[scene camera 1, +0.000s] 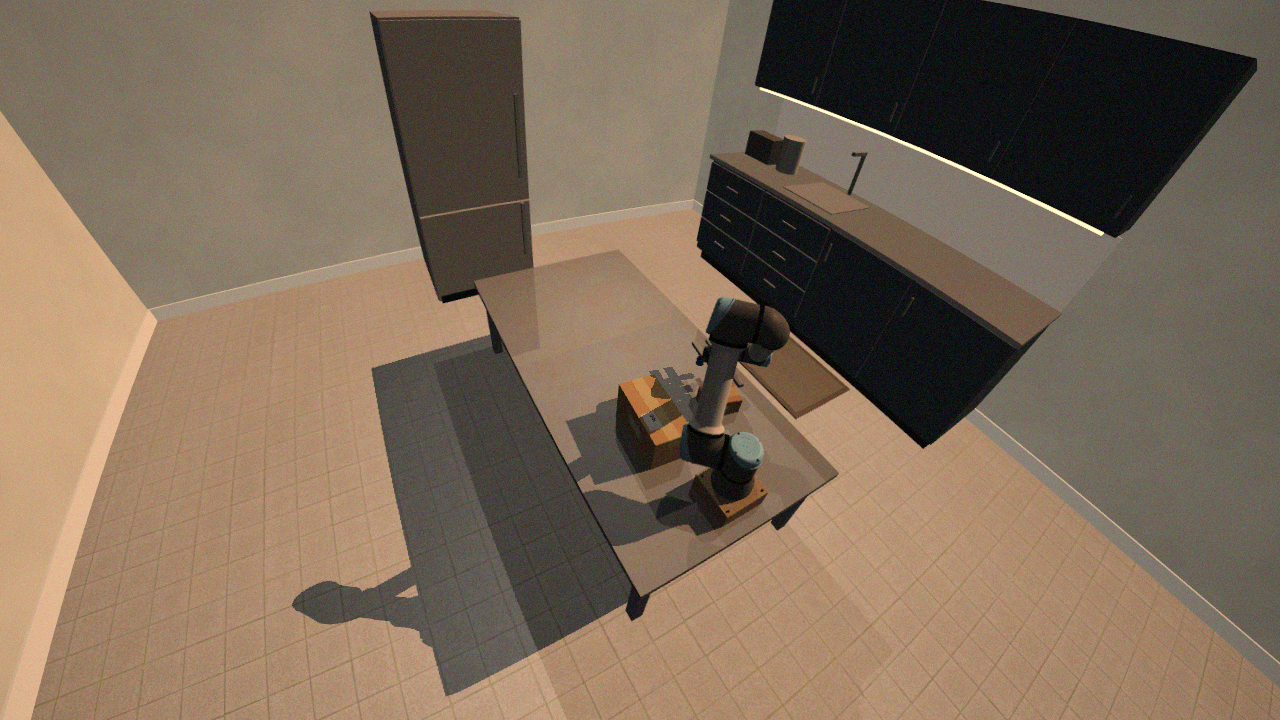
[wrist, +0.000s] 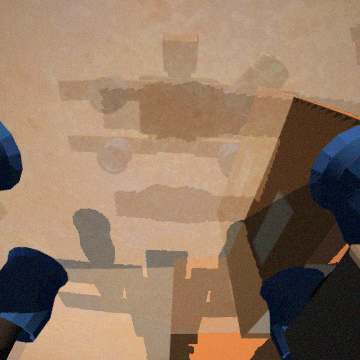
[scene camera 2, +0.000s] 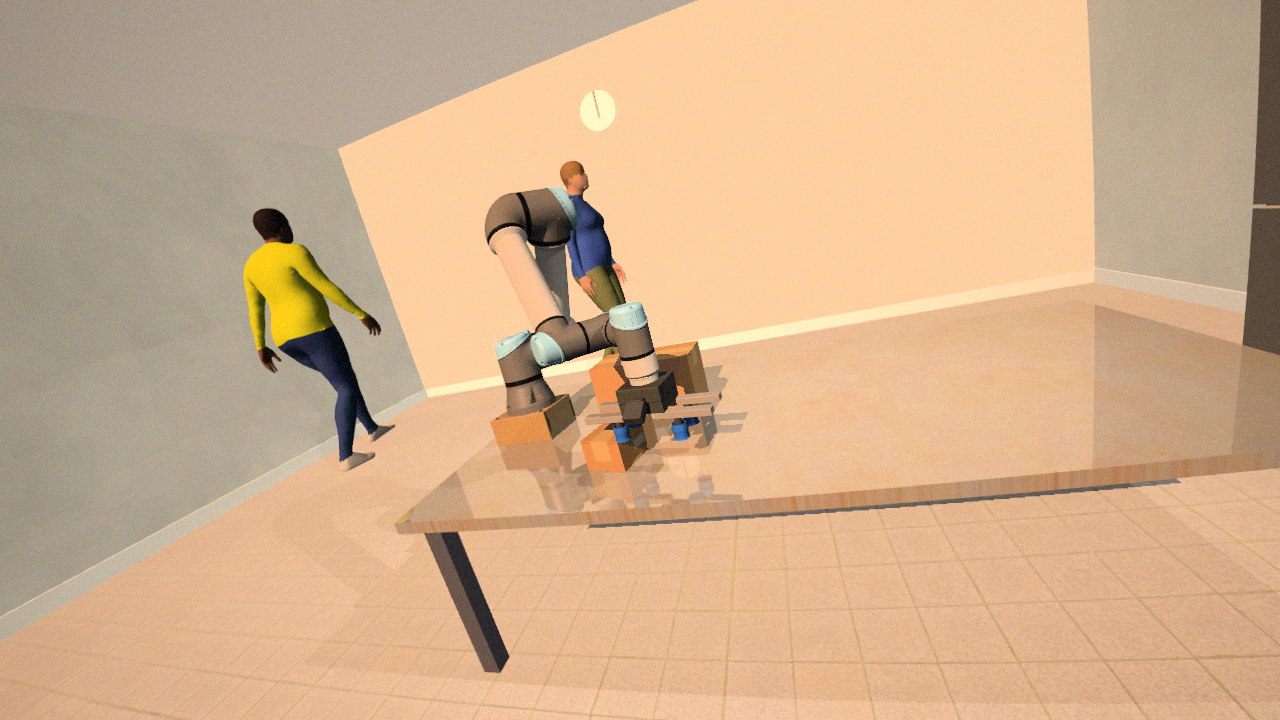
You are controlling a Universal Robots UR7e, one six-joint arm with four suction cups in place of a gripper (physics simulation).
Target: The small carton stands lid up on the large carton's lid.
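Frame: origin at the arm's base, x right, y ahead, z up, level; millimetres.
Seen in the pictures: hand, tool point: [wrist: 160,232] [scene camera 2: 657,431]; arm's base, link origin: [scene camera 1: 731,480] [scene camera 2: 532,407].
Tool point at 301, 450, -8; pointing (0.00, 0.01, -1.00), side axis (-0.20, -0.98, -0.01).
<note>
Offsets run from my tool point to a thing's top centre, as dx, dy, dz. Level surfaces: height alone.
The small carton @(-57, -111, +4) [scene camera 1: 733,400] [scene camera 2: 608,454] [wrist: 280,150] is orange-brown and stands upright on the table, under one side of my suction gripper [scene camera 2: 651,431] [wrist: 167,225]. The blue cups on that side are down at its lid, with no gap visible in scene camera 2; the other cups hang over bare table beside it. The cups and bracket hide most of its lid in the wrist view, and the arm partly hides it in scene camera 1. The large carton @(-390, -87, +82) [scene camera 1: 637,394] [scene camera 2: 687,362] stands closed nearby, partly behind the arm, with the tool's shadow on its lid.
The arm base stands on a brown block [scene camera 1: 729,505] [scene camera 2: 528,428] near one end of the glossy table @(dz -72) [scene camera 1: 572,313] [scene camera 2: 895,402]. A person in yellow [scene camera 2: 288,291] and one in blue [scene camera 2: 590,237] stand beyond the table. A fridge [scene camera 1: 460,116] and kitchen counter [scene camera 1: 939,268] stand apart.
</note>
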